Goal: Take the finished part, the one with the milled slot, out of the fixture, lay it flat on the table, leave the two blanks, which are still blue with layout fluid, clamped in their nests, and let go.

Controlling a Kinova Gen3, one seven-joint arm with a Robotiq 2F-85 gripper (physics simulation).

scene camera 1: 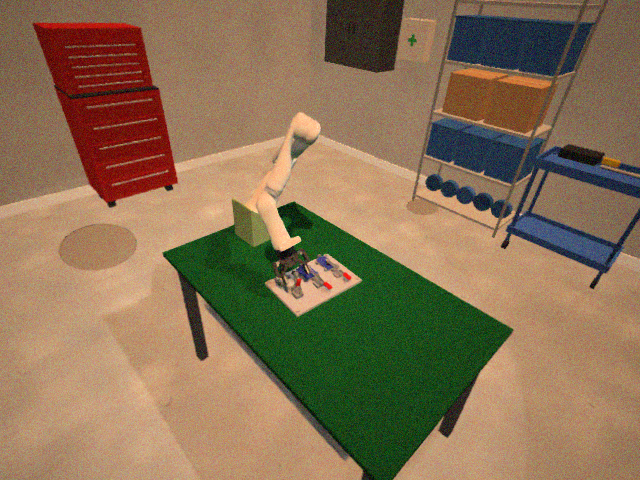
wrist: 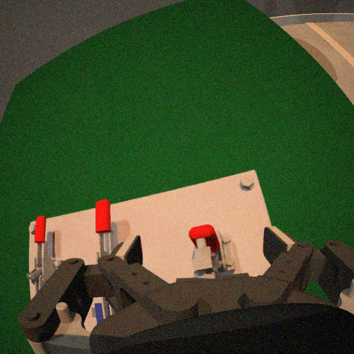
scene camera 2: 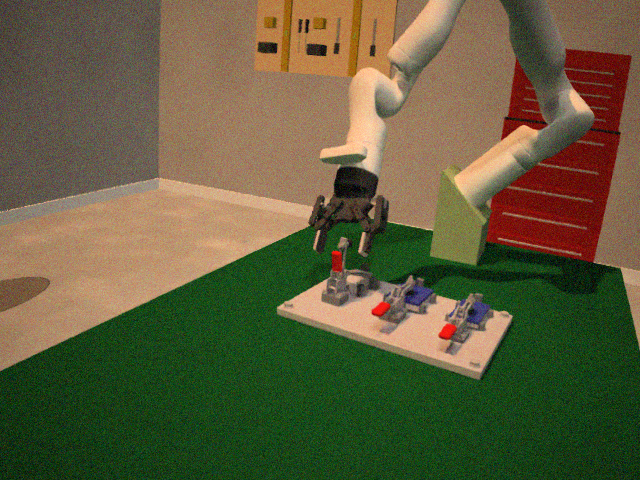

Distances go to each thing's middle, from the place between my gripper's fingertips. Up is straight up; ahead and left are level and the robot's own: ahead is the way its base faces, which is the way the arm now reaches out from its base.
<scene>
Right now the fixture plate [scene camera 2: 416, 337] is 110 mm to the left of my hand, 100 mm below it and 30 mm behind it.
</scene>
